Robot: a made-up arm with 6 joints.
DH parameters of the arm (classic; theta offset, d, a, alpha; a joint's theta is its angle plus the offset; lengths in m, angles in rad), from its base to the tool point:
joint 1: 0 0.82 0.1 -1.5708
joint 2: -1.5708 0 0.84 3.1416
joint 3: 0 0 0.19 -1.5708
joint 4: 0 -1.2 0 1.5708
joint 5: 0 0 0 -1.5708
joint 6: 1.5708 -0.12 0 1.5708
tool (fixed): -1.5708 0 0 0
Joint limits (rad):
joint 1: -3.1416..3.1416
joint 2: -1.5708..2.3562
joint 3: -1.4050..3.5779
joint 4: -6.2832..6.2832
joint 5: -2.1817..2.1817
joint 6: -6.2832..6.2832
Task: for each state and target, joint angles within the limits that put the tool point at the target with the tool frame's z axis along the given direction. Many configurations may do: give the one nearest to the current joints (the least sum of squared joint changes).
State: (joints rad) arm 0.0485 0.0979 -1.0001 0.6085 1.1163 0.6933
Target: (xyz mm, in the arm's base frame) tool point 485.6 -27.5 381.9 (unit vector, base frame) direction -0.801 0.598 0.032
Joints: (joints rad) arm -0.2378 0.1473 -1.3982 1.2112 0.8951 1.4999
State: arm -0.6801 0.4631 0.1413 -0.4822 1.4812 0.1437
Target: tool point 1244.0 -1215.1 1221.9 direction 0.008 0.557 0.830
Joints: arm -0.7438 0.5018 0.0099 -0.4867 1.1787 0.6783
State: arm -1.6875 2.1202 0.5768 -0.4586 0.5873 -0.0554
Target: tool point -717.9 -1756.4 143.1 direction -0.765 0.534 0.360
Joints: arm -1.9342 1.3193 0.4128 -0.8885 0.5261 -0.5671
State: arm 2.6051 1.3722 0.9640 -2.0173 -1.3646 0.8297
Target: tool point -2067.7 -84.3 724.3 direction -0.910 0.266 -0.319
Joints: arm 3.1326 1.2142 0.6937 -2.0930 -1.4295 0.2858
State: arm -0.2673 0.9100 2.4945 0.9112 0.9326 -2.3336
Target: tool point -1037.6 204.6 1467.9 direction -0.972 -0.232 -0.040
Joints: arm -0.1117 0.1005 3.1765 0.8396 1.3761 -2.8349
